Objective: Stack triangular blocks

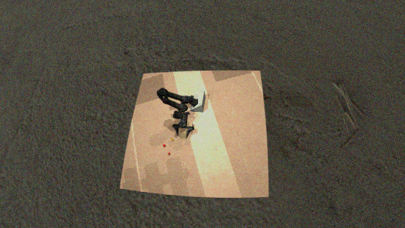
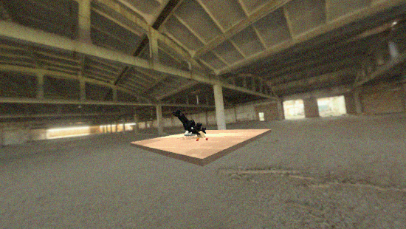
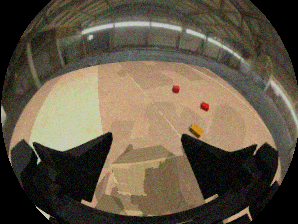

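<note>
The tan triangular block is 20 mm behind my gripper tip.
</note>
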